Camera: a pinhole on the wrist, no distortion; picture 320 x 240 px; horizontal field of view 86.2 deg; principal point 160.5 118.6 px. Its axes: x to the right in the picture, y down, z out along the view. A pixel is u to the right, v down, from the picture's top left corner.
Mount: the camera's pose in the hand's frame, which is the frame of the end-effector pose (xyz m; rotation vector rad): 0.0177 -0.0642 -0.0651 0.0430 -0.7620 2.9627
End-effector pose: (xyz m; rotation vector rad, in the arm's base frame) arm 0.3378 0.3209 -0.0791 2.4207 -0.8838 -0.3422
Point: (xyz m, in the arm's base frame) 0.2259 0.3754 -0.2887
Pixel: 257 57
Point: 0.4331 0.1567 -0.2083
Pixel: outside the picture
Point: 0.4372 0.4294 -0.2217
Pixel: 162 200
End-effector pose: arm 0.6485 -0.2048 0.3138 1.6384 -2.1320 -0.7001
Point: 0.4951 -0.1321 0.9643
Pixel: behind the camera
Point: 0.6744 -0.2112 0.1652
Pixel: 182 77
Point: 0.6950 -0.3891 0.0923
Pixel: 49 132
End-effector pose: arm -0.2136 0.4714 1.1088 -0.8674 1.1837 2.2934
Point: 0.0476 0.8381 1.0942
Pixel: 230 184
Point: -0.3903 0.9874 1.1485
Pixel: 129 54
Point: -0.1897 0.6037 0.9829
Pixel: 85 148
